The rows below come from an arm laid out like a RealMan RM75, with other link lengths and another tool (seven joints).
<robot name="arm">
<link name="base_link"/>
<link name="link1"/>
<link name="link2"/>
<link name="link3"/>
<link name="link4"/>
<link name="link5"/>
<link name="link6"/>
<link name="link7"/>
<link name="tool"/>
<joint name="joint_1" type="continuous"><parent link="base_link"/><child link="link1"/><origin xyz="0 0 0.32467" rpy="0 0 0"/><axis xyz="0 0 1"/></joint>
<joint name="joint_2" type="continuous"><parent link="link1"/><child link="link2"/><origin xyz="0 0 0" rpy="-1.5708 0 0"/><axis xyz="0 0 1"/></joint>
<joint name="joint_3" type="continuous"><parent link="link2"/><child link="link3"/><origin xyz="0 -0.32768 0" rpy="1.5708 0 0"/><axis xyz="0 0 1"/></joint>
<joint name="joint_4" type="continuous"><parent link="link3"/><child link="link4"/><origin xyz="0 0 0" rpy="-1.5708 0 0"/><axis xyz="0 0 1"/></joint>
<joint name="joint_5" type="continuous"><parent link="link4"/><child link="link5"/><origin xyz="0 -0.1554 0" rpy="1.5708 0 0"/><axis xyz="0 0 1"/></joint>
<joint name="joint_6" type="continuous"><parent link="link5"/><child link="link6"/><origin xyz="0 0 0" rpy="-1.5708 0 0"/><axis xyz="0 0 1"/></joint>
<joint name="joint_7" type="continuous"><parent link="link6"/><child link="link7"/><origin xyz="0 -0.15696 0" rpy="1.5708 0 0"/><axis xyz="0 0 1"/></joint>
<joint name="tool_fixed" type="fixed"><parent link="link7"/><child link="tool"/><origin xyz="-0.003 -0.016 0.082" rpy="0 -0.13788 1.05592"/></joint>
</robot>
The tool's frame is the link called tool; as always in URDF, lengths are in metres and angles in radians. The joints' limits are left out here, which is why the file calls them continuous.
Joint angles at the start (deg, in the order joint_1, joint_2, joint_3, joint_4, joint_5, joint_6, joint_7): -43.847, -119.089, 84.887, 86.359, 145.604, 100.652, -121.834
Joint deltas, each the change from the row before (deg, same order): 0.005, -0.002, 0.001, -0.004, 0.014, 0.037, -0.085; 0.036, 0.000, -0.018, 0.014, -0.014, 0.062, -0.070; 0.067, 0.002, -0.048, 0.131, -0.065, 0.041, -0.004; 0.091, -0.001, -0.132, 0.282, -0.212, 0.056, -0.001; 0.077, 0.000, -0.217, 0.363, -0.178, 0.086, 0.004; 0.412, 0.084, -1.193, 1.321, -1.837, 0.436, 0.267; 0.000, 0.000, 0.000, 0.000, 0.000, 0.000, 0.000; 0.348, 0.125, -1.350, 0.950, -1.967, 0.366, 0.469; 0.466, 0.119, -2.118, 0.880, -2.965, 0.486, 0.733
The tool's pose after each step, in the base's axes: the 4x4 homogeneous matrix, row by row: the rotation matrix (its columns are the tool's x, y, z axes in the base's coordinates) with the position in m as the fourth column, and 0 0 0 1 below. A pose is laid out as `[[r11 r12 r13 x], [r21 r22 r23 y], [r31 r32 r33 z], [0 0 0 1]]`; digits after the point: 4 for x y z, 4 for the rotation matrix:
[[0.3062 -0.8238 -0.4771 -0.2148], [-0.8393 -0.4702 0.2731 0.3733], [-0.4493 0.3168 -0.8353 -0.0364], [0 0 0 1]]
[[0.3080 -0.8228 -0.4776 -0.2151], [-0.8387 -0.4719 0.2720 0.3730], [-0.4492 0.3168 -0.8354 -0.0364], [0 0 0 1]]
[[0.3087 -0.8233 -0.4762 -0.2150], [-0.8386 -0.4719 0.2723 0.3728], [-0.4489 0.3153 -0.8361 -0.0362], [0 0 0 1]]
[[0.3099 -0.8256 -0.4716 -0.2140], [-0.8387 -0.4710 0.2733 0.3725], [-0.4478 0.3109 -0.8384 -0.0361], [0 0 0 1]]
[[0.3108 -0.8282 -0.4664 -0.2127], [-0.8384 -0.4700 0.2759 0.3726], [-0.4477 0.3053 -0.8404 -0.0355], [0 0 0 1]]
[[0.3221 -0.8419 -0.4329 -0.2059], [-0.8418 -0.4639 0.2759 0.3706], [-0.4331 0.2755 -0.8582 -0.0344], [0 0 0 1]]
[[0.3221 -0.8419 -0.4329 -0.2059], [-0.8418 -0.4639 0.2759 0.3706], [-0.4331 0.2755 -0.8582 -0.0344], [0 0 0 1]]
[[0.3338 -0.8545 -0.3981 -0.1994], [-0.8458 -0.4579 0.2737 0.3689], [-0.4162 0.2454 -0.8756 -0.0330], [0 0 0 1]]
[[0.3539 -0.8688 -0.3462 -0.1904], [-0.8510 -0.4527 0.2662 0.3660], [-0.3880 0.2004 -0.8996 -0.0312], [0 0 0 1]]

